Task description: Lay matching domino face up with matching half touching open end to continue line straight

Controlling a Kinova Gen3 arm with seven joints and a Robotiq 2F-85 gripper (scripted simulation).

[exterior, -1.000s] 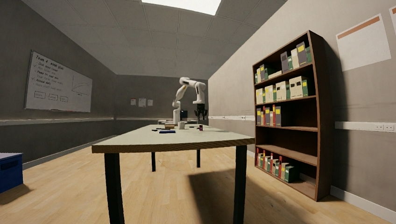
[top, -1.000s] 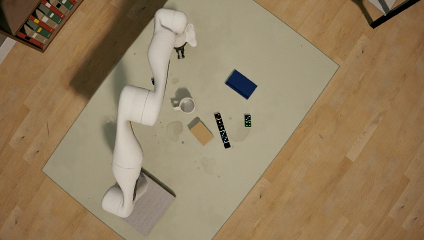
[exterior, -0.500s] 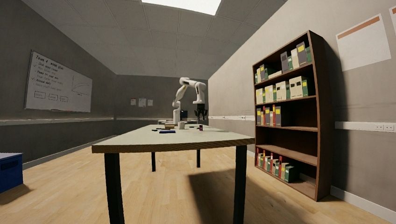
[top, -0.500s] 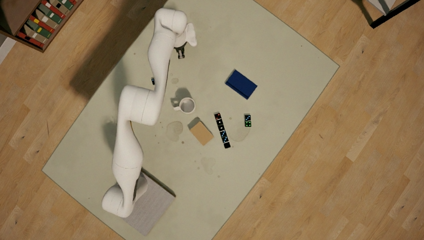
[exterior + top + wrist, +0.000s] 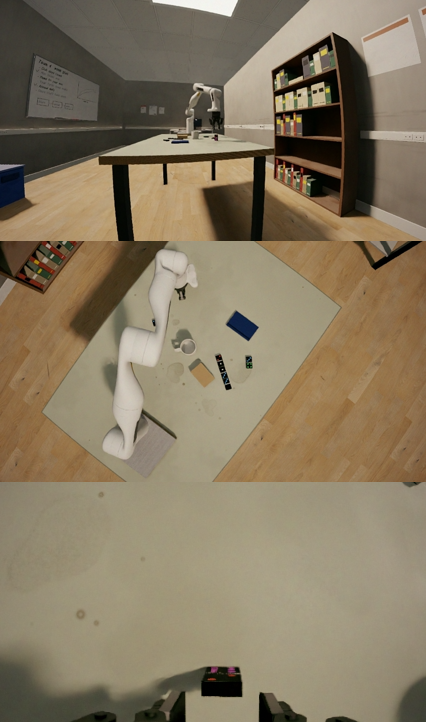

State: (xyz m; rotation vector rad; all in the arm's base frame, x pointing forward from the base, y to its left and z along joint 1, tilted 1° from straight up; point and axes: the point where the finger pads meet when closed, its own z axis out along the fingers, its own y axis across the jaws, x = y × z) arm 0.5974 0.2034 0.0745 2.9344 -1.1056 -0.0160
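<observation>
The domino lies 8 cm below my hand. Round my hand: white mug 18 cm behind, 17 cm to the right, 8 cm below; then tan block 24 cm behind, 29 cm to the right, 10 cm below.
</observation>
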